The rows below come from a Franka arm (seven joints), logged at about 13 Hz.
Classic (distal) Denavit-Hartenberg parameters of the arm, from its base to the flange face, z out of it. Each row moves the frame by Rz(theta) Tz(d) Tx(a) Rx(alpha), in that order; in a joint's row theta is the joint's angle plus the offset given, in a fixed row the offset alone. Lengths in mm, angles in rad.
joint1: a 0, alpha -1.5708, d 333, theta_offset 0
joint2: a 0, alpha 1.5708, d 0, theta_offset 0
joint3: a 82.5, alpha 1.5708, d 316, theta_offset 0
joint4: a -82.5, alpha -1.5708, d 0, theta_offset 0
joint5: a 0, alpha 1.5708, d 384, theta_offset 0
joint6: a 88, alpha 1.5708, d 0, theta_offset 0
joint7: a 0, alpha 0, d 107, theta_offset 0
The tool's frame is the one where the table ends.
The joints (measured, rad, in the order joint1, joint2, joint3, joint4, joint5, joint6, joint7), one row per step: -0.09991, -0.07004, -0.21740, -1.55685, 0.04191, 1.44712, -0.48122; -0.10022, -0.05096, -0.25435, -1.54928, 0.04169, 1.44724, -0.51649; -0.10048, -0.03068, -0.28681, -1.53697, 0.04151, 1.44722, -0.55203; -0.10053, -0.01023, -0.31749, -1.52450, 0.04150, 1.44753, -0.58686; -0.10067, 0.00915, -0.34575, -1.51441, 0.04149, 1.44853, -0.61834; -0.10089, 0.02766, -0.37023, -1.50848, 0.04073, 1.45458, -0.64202
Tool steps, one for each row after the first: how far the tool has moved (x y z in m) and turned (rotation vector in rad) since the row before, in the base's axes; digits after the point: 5 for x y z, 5 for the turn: -0.00039, -0.01978, -0.00649, 0.00231, 0.00918, -0.00215; 0.00011, -0.01730, -0.00489, -0.00007, 0.00620, 0.00260; 0.00003, -0.01609, -0.00482, -0.00094, 0.00615, 0.00391; -0.00023, -0.01472, -0.00524, -0.00121, 0.00710, 0.00293; 0.00035, -0.01304, -0.00625, -0.00328, 0.00652, -0.00130
